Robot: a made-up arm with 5 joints.
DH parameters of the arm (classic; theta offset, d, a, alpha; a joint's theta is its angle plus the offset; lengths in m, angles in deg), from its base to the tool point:
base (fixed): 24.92 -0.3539 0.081 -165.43
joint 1: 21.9 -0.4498 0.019 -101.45
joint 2: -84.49 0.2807 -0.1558 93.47
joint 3: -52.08 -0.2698 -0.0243 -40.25
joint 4: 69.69 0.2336 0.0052 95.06
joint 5: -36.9 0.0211 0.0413 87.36
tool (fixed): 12.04 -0.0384 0 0
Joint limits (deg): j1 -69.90..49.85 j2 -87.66..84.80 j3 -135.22..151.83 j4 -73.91..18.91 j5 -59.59..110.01
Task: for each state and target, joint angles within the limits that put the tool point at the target. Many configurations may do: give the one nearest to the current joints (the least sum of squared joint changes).
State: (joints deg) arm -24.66 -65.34 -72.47 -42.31 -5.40
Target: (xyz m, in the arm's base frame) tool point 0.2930 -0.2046 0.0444
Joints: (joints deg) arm -12.18 -45.45 -69.24 -57.00 -11.33
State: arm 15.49 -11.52 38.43 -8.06 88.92
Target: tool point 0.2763 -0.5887 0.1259
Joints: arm 14.00 -55.75 69.76 18.91 44.58
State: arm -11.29 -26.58 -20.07 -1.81 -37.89
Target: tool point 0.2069 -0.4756 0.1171
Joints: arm 14.16 5.84 2.90 -0.42 -48.53
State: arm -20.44 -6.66 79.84 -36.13 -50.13
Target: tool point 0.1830 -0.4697 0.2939
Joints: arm 4.85 17.82 83.40 -60.43 -59.59
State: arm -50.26 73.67 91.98 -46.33 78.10
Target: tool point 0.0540 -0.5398 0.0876
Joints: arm -23.45 84.80 100.27 -47.39 81.17
